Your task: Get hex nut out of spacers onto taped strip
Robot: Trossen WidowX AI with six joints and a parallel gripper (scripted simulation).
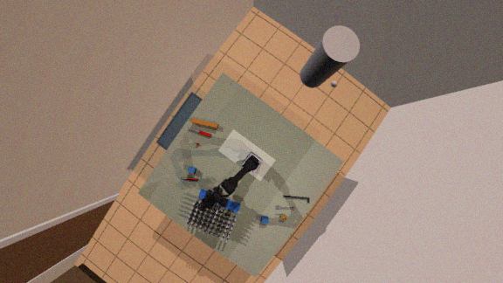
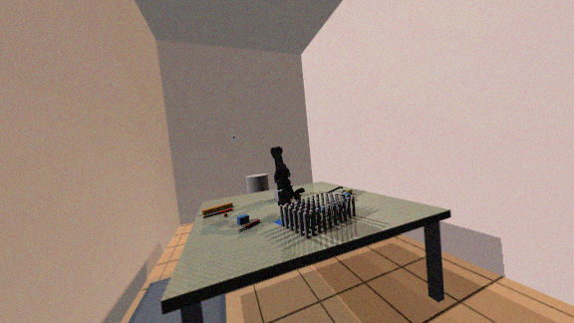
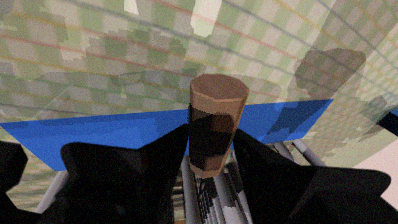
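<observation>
The blue taped strip lies 30 mm ahead of my gripper tip, 10 mm to the left of it and 30 mm below it. Also, from my gripper tip: thin red tool 80 mm ahead, 320 mm to the right, 20 mm below; brown-handled tool 100 mm ahead, 40 mm to the left; silver tool 300 mm behind, 480 mm to the left, 20 mm below.
</observation>
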